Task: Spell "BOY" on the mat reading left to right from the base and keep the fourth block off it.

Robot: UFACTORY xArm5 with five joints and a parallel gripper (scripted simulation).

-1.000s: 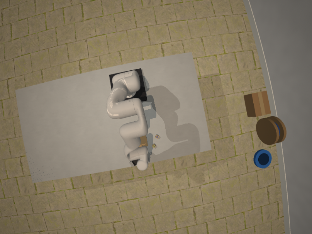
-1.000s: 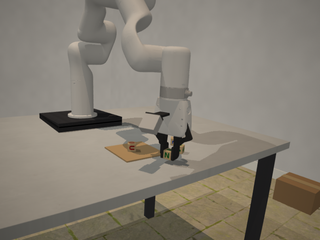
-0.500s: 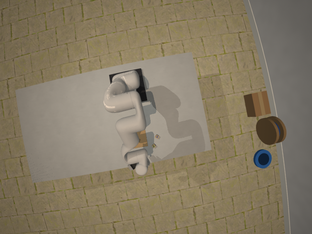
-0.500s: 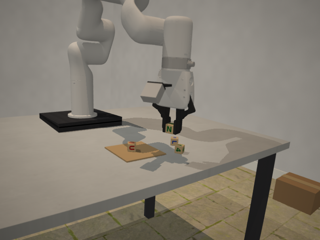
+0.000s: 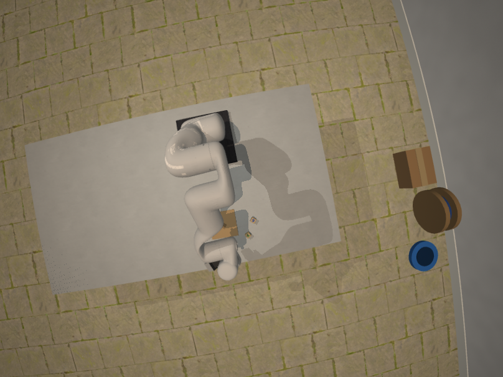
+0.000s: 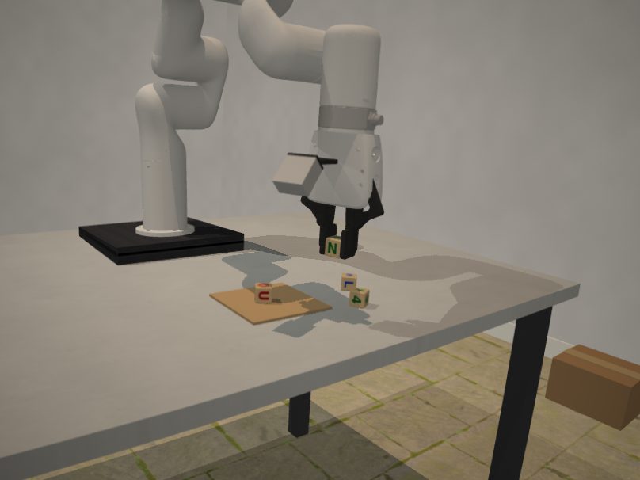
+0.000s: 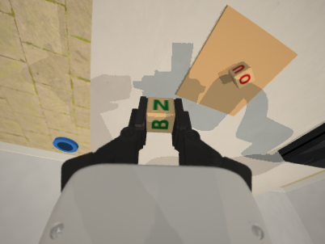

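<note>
Right now the tan mat is 11 cm behind my hand, 4 cm to the right of it and 12 cm below it.
</note>
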